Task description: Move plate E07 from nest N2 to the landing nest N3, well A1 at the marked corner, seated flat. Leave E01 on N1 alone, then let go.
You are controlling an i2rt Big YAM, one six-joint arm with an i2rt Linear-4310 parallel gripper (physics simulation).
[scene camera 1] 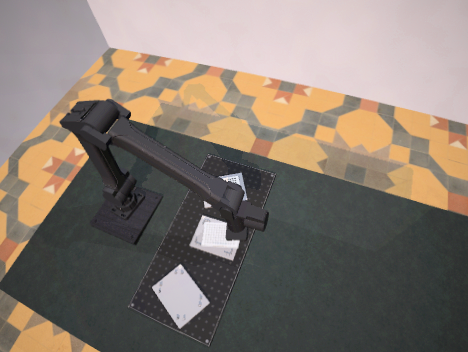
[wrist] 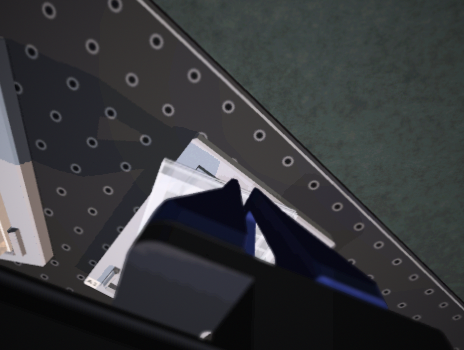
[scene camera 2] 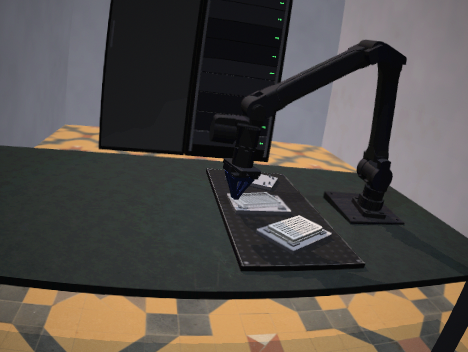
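A pale gridded plate, taken as E07 [scene camera 1: 214,233] [scene camera 2: 257,199] [wrist: 170,184], lies skewed on the middle nest, N2 [scene camera 1: 227,254] [scene camera 2: 281,208] [wrist: 112,255]; whether it is level is hard to tell. My gripper [scene camera 2: 235,198] [wrist: 240,192] is shut and empty, its blue fingertips at the plate's outer edge; contact is unclear. In scene camera 1 the wrist hides the fingers. The bare nest, N3 [scene camera 1: 181,296] [scene camera 2: 266,181], bears no plate. E01 [scene camera 1: 233,179] [scene camera 2: 296,227] sits on N1 [scene camera 1: 244,193] [scene camera 2: 292,246], partly hidden by the arm in scene camera 1.
All three nests stand on a dark perforated board [scene camera 1: 150,305] [scene camera 2: 255,257] [wrist: 170,90] on the green table [scene camera 1: 320,280] [scene camera 2: 125,225]. N1's side wall shows at the left of the wrist view. The arm's base [scene camera 1: 145,225] [scene camera 2: 345,207] stands beside the board. A dark server rack stands behind the table.
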